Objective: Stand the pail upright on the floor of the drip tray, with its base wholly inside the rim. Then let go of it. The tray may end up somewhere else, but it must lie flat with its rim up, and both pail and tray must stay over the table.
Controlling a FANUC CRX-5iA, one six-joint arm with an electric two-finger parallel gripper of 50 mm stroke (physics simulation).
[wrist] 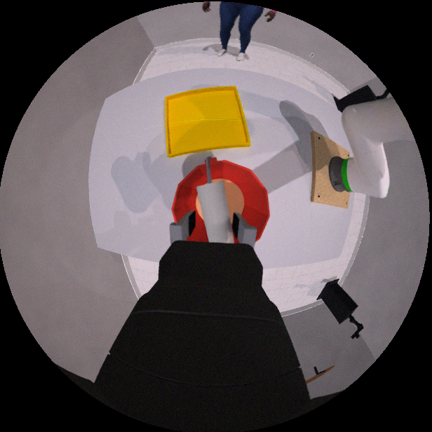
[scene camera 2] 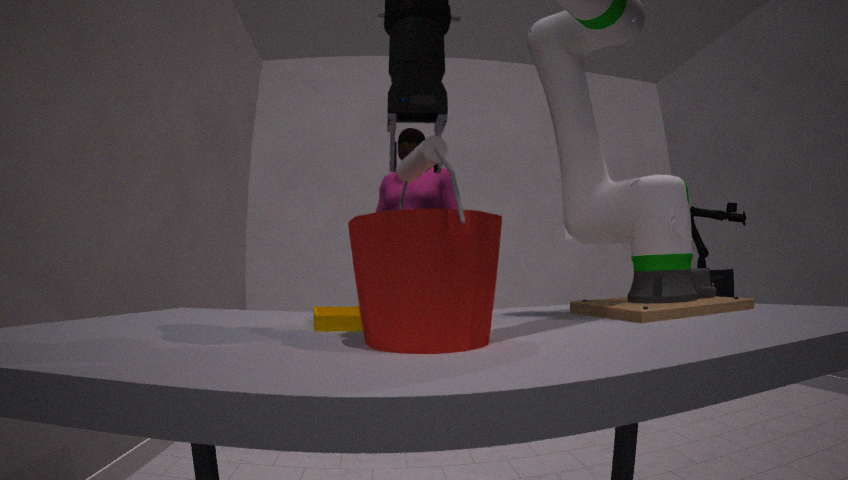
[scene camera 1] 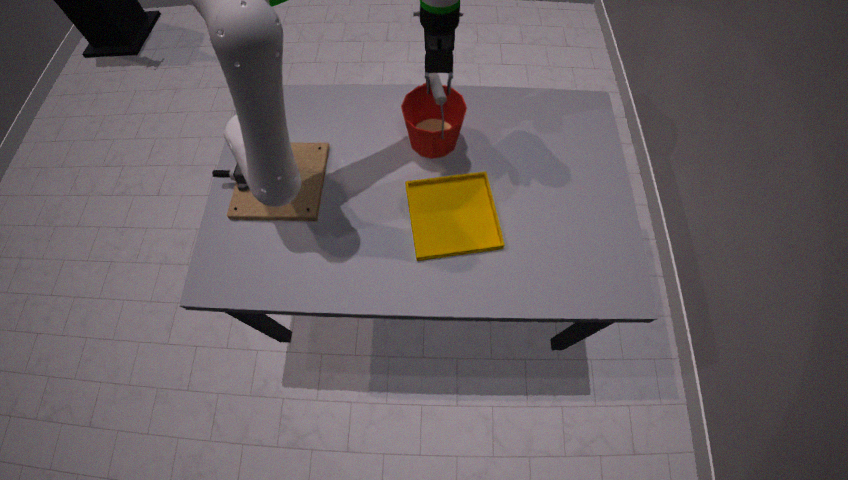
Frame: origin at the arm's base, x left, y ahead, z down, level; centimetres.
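Seen in the pictures: gripper, fingertip midpoint: [scene camera 2: 415, 170] [scene camera 1: 438, 91]; arm's base, origin of the base link: [scene camera 2: 662, 300].
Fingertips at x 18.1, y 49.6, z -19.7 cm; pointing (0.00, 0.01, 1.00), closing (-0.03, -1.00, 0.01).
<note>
Offsets run from my fingertips to a thing's middle. Level surfaces: height alone.
The red pail [scene camera 1: 434, 142] [scene camera 2: 425, 279] [wrist: 255, 190] stands upright on the table {dz +21.9 cm} [scene camera 1: 565, 249] [scene camera 2: 238, 380], beside the tray. Its bail is raised, with a pale cylindrical grip {dx +0.4, dy -0.6, dz -1.2 cm} [scene camera 1: 440, 98] [scene camera 2: 416, 163] [wrist: 212, 200] tilted above the pail's mouth. The yellow drip tray {dx -27.7, dy +5.9, dz +20.7 cm} [scene camera 1: 455, 220] [scene camera 2: 336, 319] [wrist: 200, 135] lies flat with its rim up; the pail partly hides it in scene camera 2. My gripper [scene camera 1: 439, 92] [scene camera 2: 415, 170] [wrist: 213, 219] is open and points down above the pail. The grip lies between its spread fingers in the wrist view, unclamped.
The arm's base stands on a wooden board [scene camera 1: 312, 178] [scene camera 2: 684, 309] [wrist: 320, 167], on the same table. The arm's white links rise above that board. A person [scene camera 2: 416, 190] [wrist: 240, 25] stands beyond the table's tray side.
</note>
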